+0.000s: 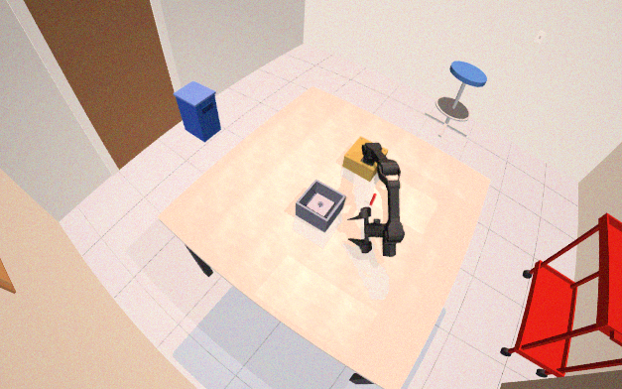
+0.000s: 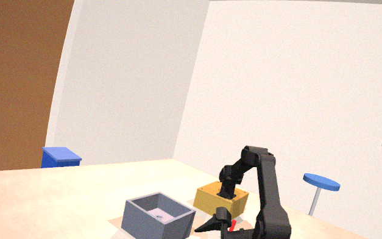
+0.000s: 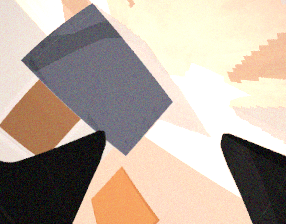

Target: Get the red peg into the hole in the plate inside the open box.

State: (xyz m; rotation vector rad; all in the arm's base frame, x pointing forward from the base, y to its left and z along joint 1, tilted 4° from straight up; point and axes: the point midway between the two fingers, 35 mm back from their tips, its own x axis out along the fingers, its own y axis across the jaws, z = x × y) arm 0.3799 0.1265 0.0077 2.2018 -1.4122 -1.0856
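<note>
My gripper tip is now 220 mm past the red peg, 20 mm to the right of it and 20 mm above it. Round my gripper tip: grey box 40 mm behind, 160 mm to the right, 40 mm below.
</note>
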